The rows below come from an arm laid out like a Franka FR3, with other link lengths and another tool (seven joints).
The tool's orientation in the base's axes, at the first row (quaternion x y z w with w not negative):
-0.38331, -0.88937, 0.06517, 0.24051
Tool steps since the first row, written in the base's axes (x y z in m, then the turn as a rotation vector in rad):
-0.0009, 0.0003, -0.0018, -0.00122, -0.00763, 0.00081
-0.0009, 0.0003, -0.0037, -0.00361, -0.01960, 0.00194
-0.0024, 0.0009, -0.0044, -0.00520, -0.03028, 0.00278
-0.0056, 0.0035, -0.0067, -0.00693, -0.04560, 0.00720
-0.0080, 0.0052, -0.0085, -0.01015, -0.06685, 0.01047
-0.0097, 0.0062, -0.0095, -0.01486, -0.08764, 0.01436
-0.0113, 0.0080, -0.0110, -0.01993, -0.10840, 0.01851
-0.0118, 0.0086, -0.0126, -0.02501, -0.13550, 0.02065
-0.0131, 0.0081, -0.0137, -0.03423, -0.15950, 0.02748
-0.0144, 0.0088, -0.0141, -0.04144, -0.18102, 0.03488
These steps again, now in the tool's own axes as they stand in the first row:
0.0001, 0.0002, 0.0020, -0.00441, -0.00636, -0.00065
-0.0007, 0.0007, 0.0037, -0.01111, -0.01660, -0.00132
0.0004, 0.0004, 0.0051, -0.01747, -0.02534, -0.00202
0.0033, 0.0008, 0.0088, -0.02571, -0.03848, -0.00612
0.0052, 0.0010, 0.0116, -0.03773, -0.05638, -0.00890
0.0066, 0.0009, 0.0134, -0.04830, -0.07512, -0.01148
0.0082, 0.0015, 0.0156, -0.05854, -0.09415, -0.01411
0.0083, 0.0021, 0.0173, -0.07406, -0.11700, -0.01541
0.0083, 0.0012, 0.0188, -0.08315, -0.14179, -0.01863
0.0095, 0.0010, 0.0198, -0.09145, -0.16372, -0.02314

